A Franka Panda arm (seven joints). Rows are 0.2 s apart.
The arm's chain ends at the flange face. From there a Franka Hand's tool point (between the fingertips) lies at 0.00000 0.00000 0.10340 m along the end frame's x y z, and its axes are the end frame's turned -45 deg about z.
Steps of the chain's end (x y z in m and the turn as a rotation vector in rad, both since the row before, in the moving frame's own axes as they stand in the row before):
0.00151 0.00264 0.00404 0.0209 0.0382 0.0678
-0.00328 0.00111 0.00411 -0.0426 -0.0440 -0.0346
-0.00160 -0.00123 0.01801 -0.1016 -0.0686 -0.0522
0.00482 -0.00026 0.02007 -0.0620 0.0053 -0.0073
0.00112 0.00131 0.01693 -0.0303 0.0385 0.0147
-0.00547 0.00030 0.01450 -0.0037 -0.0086 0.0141
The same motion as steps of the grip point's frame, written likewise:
0.00347 0.00434 0.00394 -0.0122 0.0418 0.0678
-0.00943 -0.00153 0.00392 0.0010 -0.0612 -0.0346
-0.01261 0.00073 0.01723 -0.0233 -0.1203 -0.0522
-0.00053 0.00816 0.01987 -0.0476 -0.0401 -0.0073
0.00043 0.00675 0.01681 -0.0486 0.0058 0.0147
-0.00498 -0.00402 0.01450 0.0035 -0.0087 0.0141

